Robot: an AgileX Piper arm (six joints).
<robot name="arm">
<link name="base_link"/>
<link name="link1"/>
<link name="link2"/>
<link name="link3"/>
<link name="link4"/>
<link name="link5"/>
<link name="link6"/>
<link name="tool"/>
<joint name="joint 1" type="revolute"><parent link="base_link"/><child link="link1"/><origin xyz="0 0 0.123"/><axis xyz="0 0 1"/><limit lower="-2.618" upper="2.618"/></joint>
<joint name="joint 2" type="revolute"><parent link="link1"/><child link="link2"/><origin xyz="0 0 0"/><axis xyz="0 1 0"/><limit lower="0" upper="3.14"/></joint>
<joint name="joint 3" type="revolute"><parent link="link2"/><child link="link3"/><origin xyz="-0.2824 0 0.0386"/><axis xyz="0 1 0"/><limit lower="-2.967" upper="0"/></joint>
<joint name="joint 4" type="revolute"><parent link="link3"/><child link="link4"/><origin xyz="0.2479 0 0.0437"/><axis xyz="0.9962 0 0.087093"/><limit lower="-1.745" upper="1.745"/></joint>
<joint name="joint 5" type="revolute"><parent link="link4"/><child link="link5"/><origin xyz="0 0 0"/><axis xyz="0 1 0"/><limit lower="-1.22" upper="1.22"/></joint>
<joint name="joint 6" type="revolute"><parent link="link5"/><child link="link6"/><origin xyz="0.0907 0 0.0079"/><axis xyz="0.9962 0 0.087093"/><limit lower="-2.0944" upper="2.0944"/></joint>
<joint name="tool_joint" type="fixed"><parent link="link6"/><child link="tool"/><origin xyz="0 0 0" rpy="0 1.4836 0"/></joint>
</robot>
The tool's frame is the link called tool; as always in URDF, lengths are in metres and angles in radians.
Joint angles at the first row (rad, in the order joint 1, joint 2, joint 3, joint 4, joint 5, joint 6):
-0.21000, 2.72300, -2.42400, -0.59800, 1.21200, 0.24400
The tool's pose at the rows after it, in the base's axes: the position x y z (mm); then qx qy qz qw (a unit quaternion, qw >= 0):
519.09 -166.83 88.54 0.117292 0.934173 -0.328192 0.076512
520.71 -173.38 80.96 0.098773 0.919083 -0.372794 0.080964
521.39 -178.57 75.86 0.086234 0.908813 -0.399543 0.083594
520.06 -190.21 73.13 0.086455 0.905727 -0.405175 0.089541
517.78 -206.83 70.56 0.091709 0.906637 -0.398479 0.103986
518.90 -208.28 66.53 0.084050 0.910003 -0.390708 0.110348
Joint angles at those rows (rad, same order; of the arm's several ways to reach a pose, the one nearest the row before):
-0.21001, 2.74803, -2.42707, -0.70699, 1.19203, 0.26197
-0.21000, 2.77402, -2.42805, -0.81699, 1.16602, 0.28498
-0.21300, 2.79099, -2.42796, -0.88601, 1.14798, 0.29902
-0.23401, 2.79999, -2.43197, -0.90401, 1.12099, 0.30101
-0.26800, 2.80402, -2.43205, -0.89599, 1.06902, 0.29997
-0.27300, 2.80997, -2.43193, -0.88202, 1.04098, 0.28604

